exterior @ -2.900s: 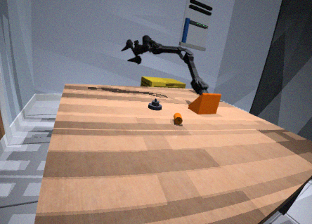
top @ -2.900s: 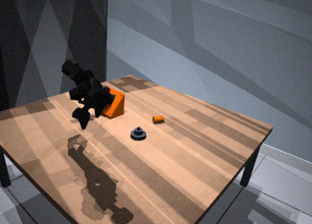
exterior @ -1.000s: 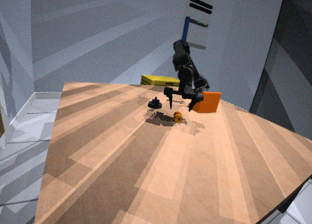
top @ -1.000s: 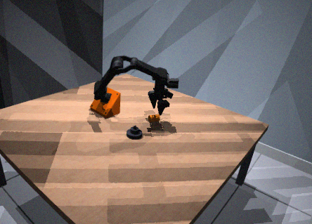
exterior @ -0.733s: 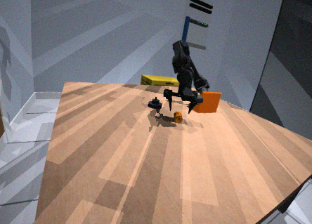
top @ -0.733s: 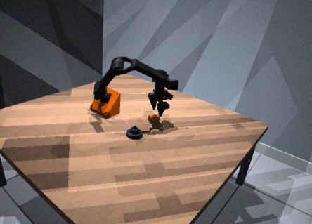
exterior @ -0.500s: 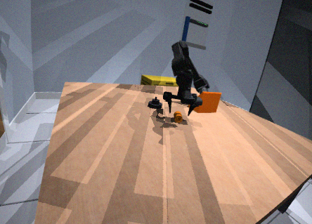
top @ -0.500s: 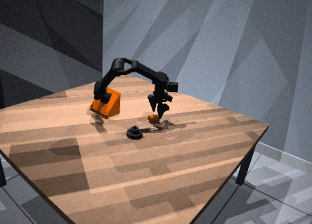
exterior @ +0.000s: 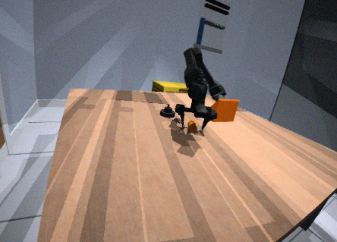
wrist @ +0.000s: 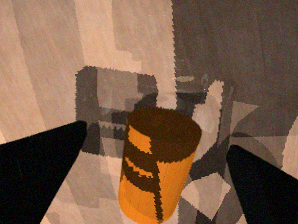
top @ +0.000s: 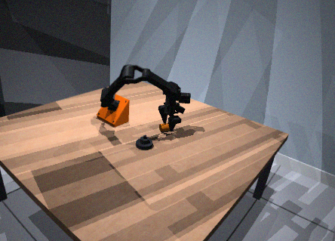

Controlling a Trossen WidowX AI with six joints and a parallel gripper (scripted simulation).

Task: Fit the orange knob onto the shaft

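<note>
The orange knob is 1 cm behind my gripper tip, 1 cm to the right of it and 1 cm above it. The rest, counted from my gripper tip: round pedestal (22 cm to the right, 2 cm above).
</note>
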